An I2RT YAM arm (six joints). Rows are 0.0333 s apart.
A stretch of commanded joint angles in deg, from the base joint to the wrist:
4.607, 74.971, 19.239, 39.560, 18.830, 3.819
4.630, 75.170, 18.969, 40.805, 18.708, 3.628
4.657, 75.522, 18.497, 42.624, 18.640, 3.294
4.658, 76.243, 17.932, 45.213, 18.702, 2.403
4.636, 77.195, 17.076, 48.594, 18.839, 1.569
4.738, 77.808, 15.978, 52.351, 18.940, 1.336
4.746, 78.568, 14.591, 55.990, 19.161, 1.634
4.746, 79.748, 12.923, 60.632, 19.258, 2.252
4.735, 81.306, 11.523, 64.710, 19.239, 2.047
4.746, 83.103, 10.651, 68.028, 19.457, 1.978
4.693, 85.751, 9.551, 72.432, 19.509, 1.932
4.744, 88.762, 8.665, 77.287, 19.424, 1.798
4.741, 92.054, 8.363, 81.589, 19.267, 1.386
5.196, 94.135, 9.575, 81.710, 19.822, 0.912
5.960, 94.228, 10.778, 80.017, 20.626, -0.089
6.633, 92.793, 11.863, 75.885, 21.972, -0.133
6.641, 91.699, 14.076, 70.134, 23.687, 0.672
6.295, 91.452, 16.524, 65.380, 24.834, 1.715
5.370, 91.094, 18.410, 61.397, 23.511, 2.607
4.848, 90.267, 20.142, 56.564, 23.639, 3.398
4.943, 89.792, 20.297, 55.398, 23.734, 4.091
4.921, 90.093, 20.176, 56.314, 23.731, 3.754
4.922, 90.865, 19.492, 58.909, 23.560, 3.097
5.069, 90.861, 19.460, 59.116, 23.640, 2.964
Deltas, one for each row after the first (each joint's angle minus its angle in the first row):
0.023, 0.199, -0.270, 1.245, -0.122, -0.191
0.050, 0.551, -0.742, 3.064, -0.190, -0.525
0.051, 1.272, -1.307, 5.653, -0.128, -1.416
0.029, 2.224, -2.163, 9.034, 0.009, -2.250
0.131, 2.837, -3.261, 12.791, 0.110, -2.483
0.139, 3.597, -4.648, 16.430, 0.331, -2.185
0.139, 4.777, -6.316, 21.072, 0.428, -1.567
0.128, 6.335, -7.716, 25.150, 0.409, -1.772
0.139, 8.132, -8.588, 28.468, 0.627, -1.841
0.086, 10.780, -9.688, 32.872, 0.679, -1.887
0.137, 13.791, -10.574, 37.727, 0.594, -2.021
0.134, 17.083, -10.876, 42.029, 0.437, -2.433
0.589, 19.164, -9.664, 42.150, 0.992, -2.907
1.353, 19.257, -8.461, 40.457, 1.796, -3.908
2.026, 17.822, -7.376, 36.325, 3.142, -3.952
2.034, 16.728, -5.163, 30.574, 4.857, -3.147
1.688, 16.481, -2.715, 25.820, 6.004, -2.104
0.763, 16.123, -0.829, 21.837, 4.681, -1.212
0.241, 15.296, 0.903, 17.004, 4.809, -0.421
0.336, 14.821, 1.058, 15.838, 4.904, 0.272
0.314, 15.122, 0.937, 16.754, 4.901, -0.065
0.315, 15.894, 0.253, 19.349, 4.730, -0.722
0.462, 15.890, 0.221, 19.556, 4.810, -0.855

